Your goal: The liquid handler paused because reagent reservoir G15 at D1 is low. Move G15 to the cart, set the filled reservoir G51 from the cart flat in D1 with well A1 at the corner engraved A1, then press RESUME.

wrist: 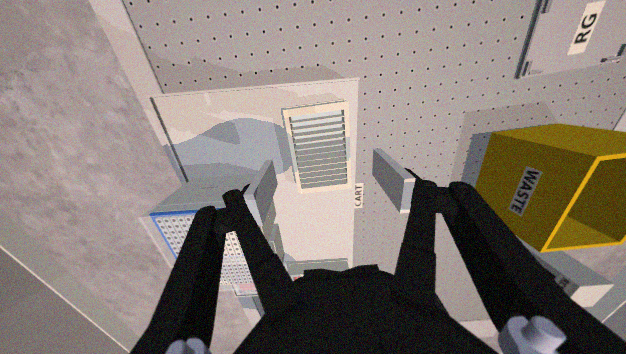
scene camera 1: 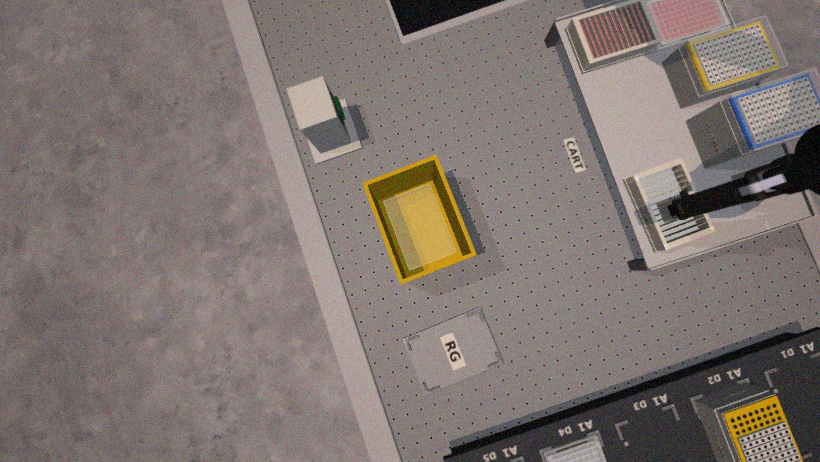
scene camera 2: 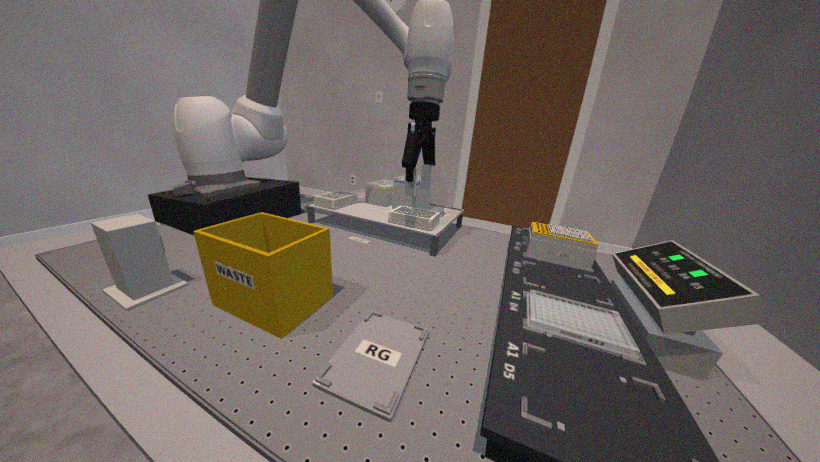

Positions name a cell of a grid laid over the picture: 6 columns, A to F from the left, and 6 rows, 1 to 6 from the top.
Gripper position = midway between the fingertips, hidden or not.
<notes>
My gripper (scene camera 1: F3) is open, holding nothing. Also in view: a grey-troughed reservoir (scene camera 1: E3). A red-troughed reservoir (scene camera 1: E1) sits on a cart (scene camera 1: E2). Further things: an RG plate (scene camera 2: C5).
The grey-troughed reservoir shows as well in the wrist view (wrist: D3). The red-troughed reservoir also shows in the wrist view (wrist: C5). My gripper is seen too in the wrist view (wrist: D3) and in scene camera 2 (scene camera 2: D3).
</notes>
